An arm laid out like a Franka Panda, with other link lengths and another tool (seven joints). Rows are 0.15 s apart.
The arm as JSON. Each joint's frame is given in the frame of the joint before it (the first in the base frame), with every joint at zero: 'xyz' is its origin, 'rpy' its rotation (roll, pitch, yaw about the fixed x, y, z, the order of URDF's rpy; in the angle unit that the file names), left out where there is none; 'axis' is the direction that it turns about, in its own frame. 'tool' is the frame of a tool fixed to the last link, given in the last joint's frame.
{
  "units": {
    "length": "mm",
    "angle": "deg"
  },
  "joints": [
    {
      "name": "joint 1",
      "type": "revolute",
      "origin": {
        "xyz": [
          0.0,
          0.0,
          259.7
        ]
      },
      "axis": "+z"
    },
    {
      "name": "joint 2",
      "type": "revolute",
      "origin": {
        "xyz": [
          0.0,
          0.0,
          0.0
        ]
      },
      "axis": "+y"
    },
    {
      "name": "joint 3",
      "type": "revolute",
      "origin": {
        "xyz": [
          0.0,
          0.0,
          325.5
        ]
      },
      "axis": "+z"
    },
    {
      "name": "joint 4",
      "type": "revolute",
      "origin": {
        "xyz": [
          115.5,
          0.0,
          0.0
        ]
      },
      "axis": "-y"
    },
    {
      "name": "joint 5",
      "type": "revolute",
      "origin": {
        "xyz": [
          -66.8,
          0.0,
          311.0
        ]
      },
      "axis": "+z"
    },
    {
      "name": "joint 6",
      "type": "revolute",
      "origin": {
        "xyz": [
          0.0,
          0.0,
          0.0
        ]
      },
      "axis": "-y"
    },
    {
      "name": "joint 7",
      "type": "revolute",
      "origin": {
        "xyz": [
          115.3,
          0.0,
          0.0
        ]
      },
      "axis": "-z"
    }
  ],
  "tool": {
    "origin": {
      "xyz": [
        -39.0,
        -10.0,
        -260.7
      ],
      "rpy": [
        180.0,
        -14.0,
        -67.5
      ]
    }
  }
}
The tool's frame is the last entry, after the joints.
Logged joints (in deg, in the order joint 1, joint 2, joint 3, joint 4, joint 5, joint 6, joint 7), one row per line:
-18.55, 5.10, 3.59, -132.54, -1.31, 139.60, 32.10
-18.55, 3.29, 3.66, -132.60, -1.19, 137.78, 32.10
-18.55, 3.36, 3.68, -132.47, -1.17, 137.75, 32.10
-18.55, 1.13, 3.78, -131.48, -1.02, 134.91, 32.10
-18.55, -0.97, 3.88, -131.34, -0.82, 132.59, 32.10
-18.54, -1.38, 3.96, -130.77, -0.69, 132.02, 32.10
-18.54, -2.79, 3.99, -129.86, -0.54, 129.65, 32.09
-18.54, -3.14, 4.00, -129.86, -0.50, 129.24, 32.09
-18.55, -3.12, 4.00, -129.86, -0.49, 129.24, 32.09
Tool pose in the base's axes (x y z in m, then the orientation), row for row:
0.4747, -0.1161, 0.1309, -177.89, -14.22, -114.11
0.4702, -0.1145, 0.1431, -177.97, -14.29, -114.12
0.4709, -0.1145, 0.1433, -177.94, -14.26, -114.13
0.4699, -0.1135, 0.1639, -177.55, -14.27, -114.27
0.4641, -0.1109, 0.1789, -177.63, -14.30, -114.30
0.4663, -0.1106, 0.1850, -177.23, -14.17, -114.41
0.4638, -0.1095, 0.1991, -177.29, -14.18, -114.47
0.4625, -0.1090, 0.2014, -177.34, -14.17, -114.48
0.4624, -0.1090, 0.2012, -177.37, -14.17, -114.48
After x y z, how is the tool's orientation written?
As angles about the fixed x, y, z axes (roll, pitch, yaw), in degrees.
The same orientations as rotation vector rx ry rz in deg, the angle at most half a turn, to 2 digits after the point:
92.04, -141.31, 14.05
91.96, -141.24, 13.99
91.97, -141.28, 14.01
91.94, -141.48, 14.49
91.86, -141.46, 14.41
91.94, -141.75, 14.81
91.83, -141.77, 14.73
91.80, -141.77, 14.66
91.79, -141.76, 14.62

